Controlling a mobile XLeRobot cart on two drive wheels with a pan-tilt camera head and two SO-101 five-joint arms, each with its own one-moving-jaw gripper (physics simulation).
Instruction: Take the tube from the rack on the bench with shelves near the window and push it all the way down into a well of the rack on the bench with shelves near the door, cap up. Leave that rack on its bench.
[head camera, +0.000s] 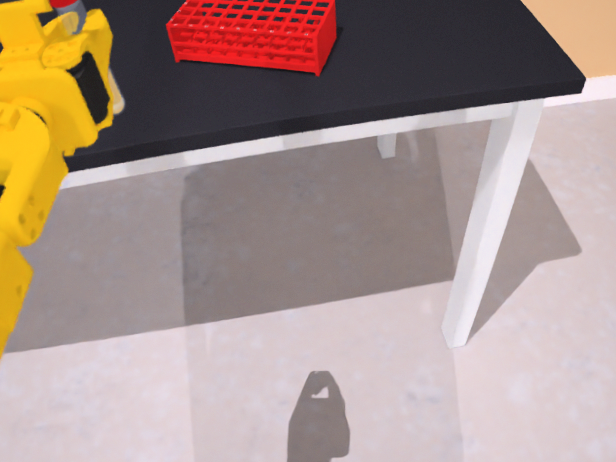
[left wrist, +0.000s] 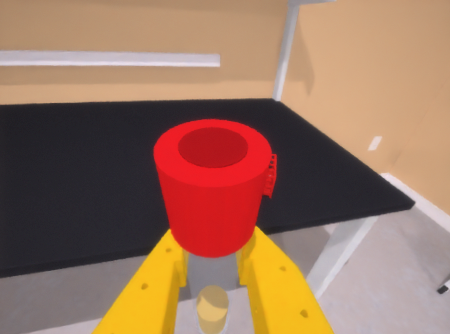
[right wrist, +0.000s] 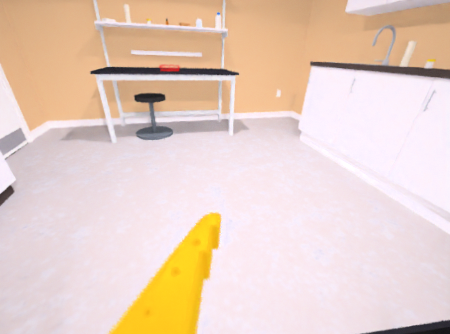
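Observation:
The tube with a red cap is held cap up by my left gripper, which is shut on it below the cap. The tube's pale lower end shows under the gripper in the head camera. A red rack with square wells stands on a black bench top; the tube is to its left in the head camera, apart from it. Another red rack sits on a far shelved bench. My right gripper is open, one jaw showing.
The near bench has a white leg and a dark front edge. In the right wrist view, a stool stands at the far bench, white cabinets line the right, and a dark edge shows at the bottom right.

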